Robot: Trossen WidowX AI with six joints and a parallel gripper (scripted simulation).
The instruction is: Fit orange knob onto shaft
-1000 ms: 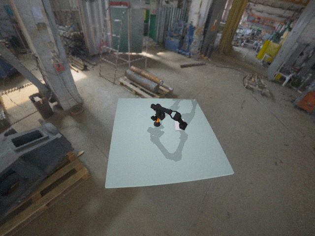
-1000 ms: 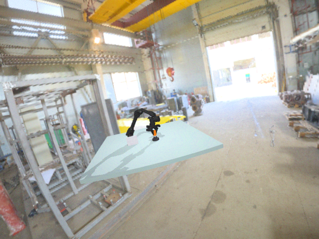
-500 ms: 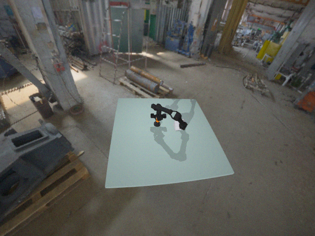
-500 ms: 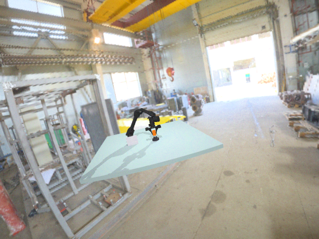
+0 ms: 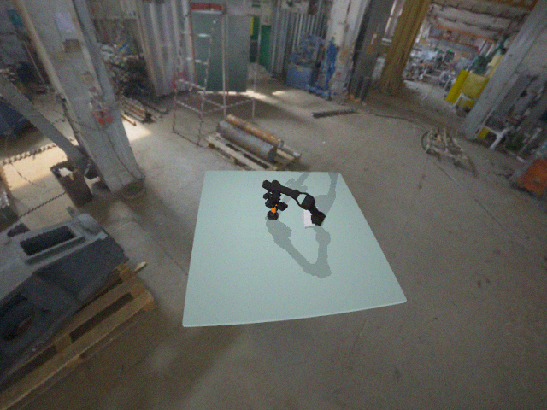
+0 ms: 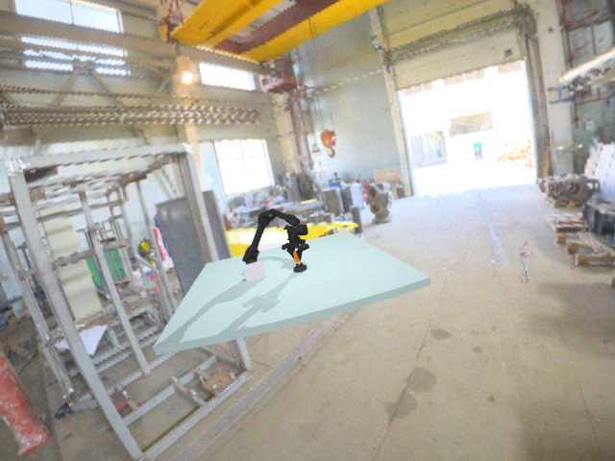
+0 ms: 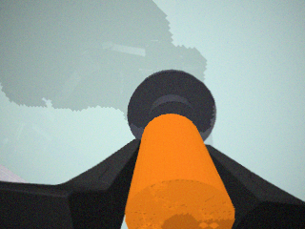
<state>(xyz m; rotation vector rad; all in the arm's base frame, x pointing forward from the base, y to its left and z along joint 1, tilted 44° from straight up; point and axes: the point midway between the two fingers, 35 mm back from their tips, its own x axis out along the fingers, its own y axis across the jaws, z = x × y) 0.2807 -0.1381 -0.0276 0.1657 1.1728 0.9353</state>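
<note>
Right now my gripper tip is 40 mm above the dark round pedestal. From my gripper tip the other things lie so: orange knob 30 mm above.
</note>
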